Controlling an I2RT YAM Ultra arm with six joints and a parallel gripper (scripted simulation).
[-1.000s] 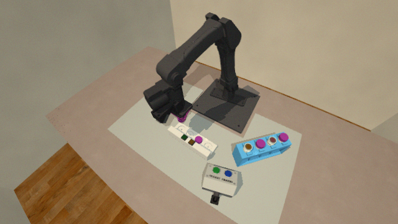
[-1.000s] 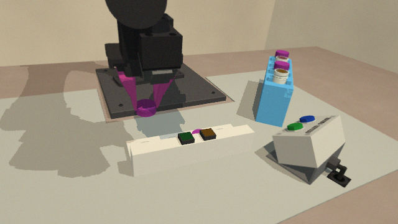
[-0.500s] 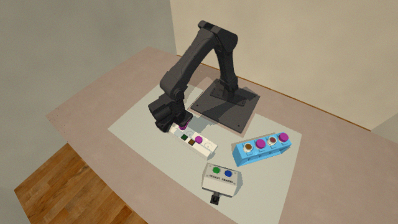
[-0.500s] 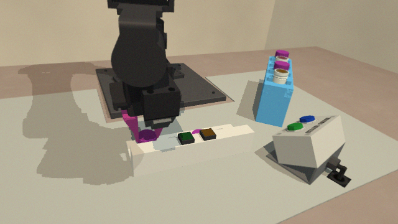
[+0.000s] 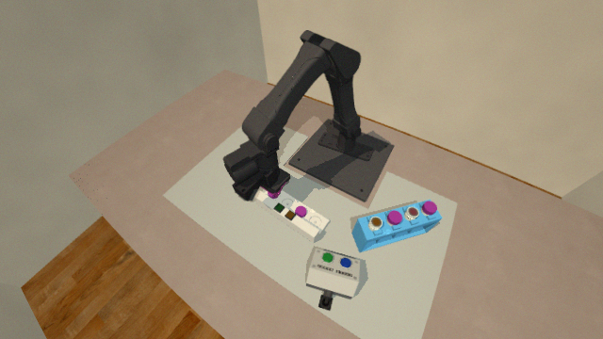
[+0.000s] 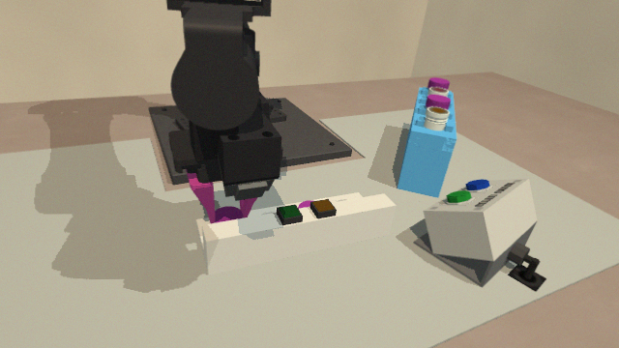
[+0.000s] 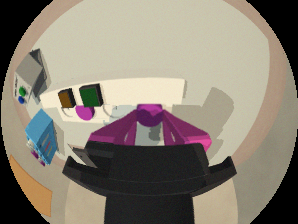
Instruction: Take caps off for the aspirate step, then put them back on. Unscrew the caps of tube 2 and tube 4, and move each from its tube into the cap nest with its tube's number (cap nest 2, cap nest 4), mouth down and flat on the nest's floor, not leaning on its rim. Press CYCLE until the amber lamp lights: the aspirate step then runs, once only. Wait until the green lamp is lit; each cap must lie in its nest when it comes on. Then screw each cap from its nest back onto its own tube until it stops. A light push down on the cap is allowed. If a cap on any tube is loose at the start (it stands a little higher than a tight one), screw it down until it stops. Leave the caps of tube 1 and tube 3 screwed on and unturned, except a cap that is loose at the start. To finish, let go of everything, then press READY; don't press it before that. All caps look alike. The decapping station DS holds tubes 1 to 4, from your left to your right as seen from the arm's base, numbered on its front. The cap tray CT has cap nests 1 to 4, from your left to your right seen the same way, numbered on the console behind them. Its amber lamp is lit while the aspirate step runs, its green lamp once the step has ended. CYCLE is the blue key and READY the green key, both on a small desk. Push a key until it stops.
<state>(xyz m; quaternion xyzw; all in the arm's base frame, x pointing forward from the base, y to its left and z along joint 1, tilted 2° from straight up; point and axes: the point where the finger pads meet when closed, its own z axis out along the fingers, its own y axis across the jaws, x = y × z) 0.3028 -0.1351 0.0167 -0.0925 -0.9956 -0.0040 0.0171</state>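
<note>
My hand is 23 cm to the right of the green ready key, 13 cm short of it and 3 cm below it. From my hand the other things lie so: blue cycle key 27 cm to the left, 12 cm ahead, 3 cm above.
</note>
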